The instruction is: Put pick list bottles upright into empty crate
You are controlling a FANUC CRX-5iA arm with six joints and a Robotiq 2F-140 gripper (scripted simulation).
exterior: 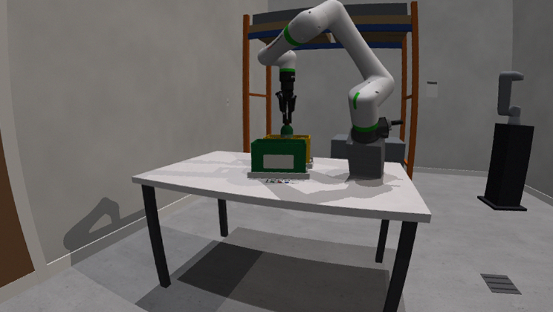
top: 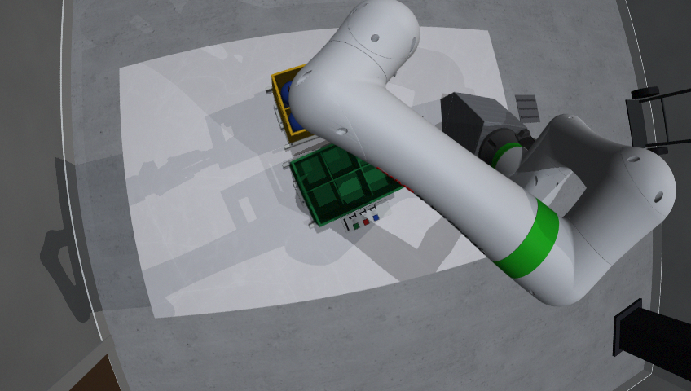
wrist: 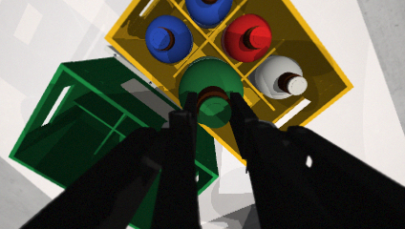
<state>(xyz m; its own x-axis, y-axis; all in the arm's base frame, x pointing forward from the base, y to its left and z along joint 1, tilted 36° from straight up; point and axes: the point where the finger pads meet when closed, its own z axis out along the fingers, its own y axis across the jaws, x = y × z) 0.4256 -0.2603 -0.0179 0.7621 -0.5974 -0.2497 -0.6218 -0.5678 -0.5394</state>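
Now: hand 80 mm above the green-label bottle. From my hand the other things lie so: yellow crate 40 mm to the right, 210 mm below; then red bottle 10 mm ahead, 90 mm to the right, 200 mm below; then blue-label bottle 90 mm ahead, 80 mm to the right, 200 mm below.
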